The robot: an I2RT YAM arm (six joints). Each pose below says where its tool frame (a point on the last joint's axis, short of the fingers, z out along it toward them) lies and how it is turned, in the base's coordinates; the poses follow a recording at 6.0 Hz.
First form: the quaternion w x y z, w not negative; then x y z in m.
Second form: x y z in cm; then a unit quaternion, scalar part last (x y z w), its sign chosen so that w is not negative. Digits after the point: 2 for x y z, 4 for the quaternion.
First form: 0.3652 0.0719 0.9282 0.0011 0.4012 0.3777 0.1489
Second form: 40.12 37.77 14.89 0.0719 0.9282 0.0011 0.3652
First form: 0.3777 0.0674 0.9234 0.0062 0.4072 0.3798 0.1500
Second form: 40.72 37.98 15.00 0.0674 0.9234 0.0062 0.3777
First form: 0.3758 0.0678 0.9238 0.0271 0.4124 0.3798 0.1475
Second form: 41.24 37.98 14.75 0.0678 0.9238 0.0271 0.3758
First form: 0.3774 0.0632 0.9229 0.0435 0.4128 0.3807 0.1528
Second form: 41.28 38.07 15.28 0.0632 0.9229 0.0435 0.3774
